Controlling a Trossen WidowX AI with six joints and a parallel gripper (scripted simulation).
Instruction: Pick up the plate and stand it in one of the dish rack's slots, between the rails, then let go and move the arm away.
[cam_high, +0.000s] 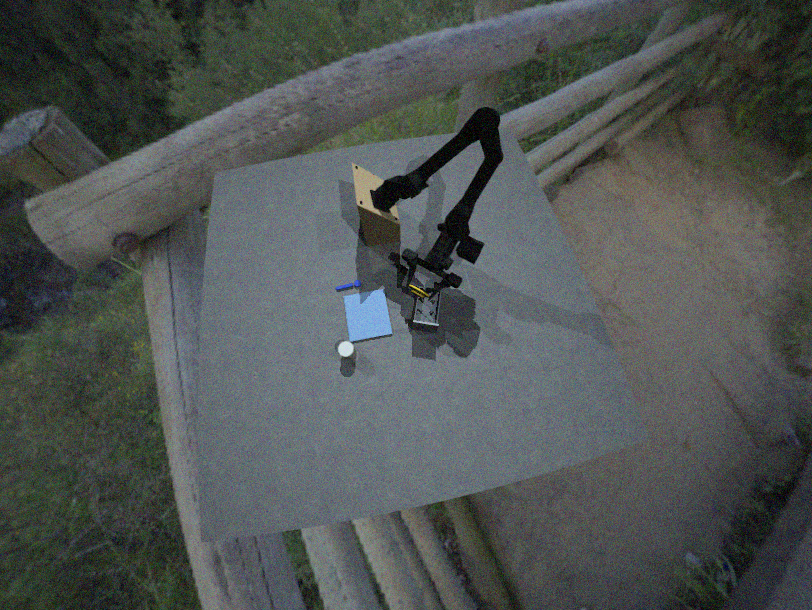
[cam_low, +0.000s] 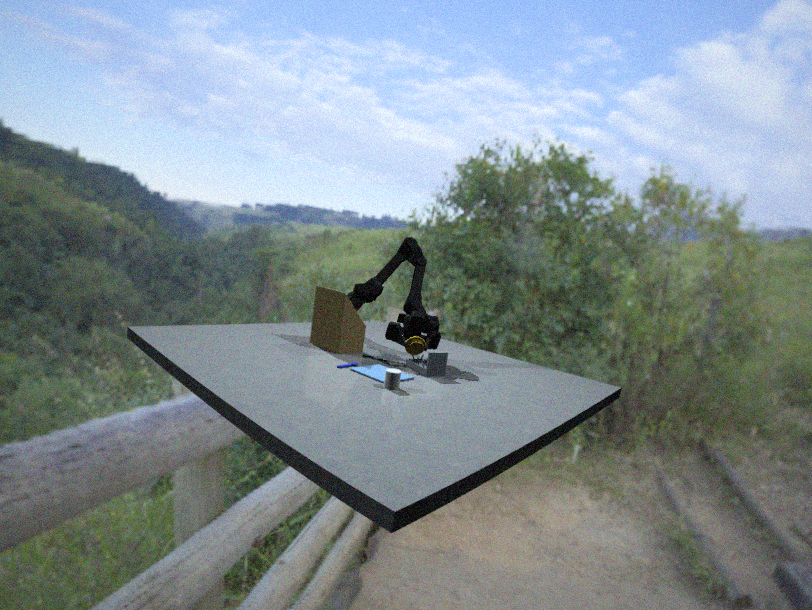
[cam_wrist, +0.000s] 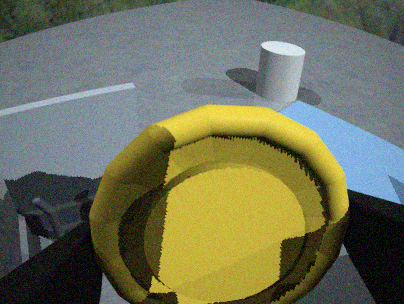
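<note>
The dish rack lies 5 cm below my gripper tip, 3 cm to the left of it and 3 cm ahead of it. From my gripper tip the other things lie so: blue spoon 19 cm to the right, 11 cm behind, 7 cm below; yellow plate right at my gripper tip; light blue mat 16 cm to the right, 7 cm below.
</note>
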